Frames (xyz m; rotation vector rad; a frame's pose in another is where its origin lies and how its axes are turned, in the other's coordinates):
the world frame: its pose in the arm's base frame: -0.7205 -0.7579 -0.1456 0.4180 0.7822 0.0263
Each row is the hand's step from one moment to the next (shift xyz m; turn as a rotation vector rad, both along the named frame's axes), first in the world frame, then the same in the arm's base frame.
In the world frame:
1: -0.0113 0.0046 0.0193 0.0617 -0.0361 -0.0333
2: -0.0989 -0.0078 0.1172 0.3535 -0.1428 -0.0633
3: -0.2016 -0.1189 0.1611 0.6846 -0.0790 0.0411
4: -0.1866 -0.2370 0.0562 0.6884 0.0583 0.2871
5: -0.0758 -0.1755 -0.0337 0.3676 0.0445 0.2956
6: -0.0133 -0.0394 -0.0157 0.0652 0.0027 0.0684
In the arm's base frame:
1: 0.0058 -0.0046 0.0216 0.0164 -0.0104 -0.0764
2: 0.0092 -0.0662 0.1382 0.1900 -0.0463 -0.3333
3: -0.0483 -0.2019 0.1940 0.5064 0.0334 -0.4681
4: -0.1252 -0.2704 0.0732 0.6963 0.0726 -0.2637
5: -0.1001 -0.1624 -0.0357 0.4716 0.0004 -0.0459
6: -0.0254 -0.0329 -0.0157 0.0940 -0.0104 0.0000

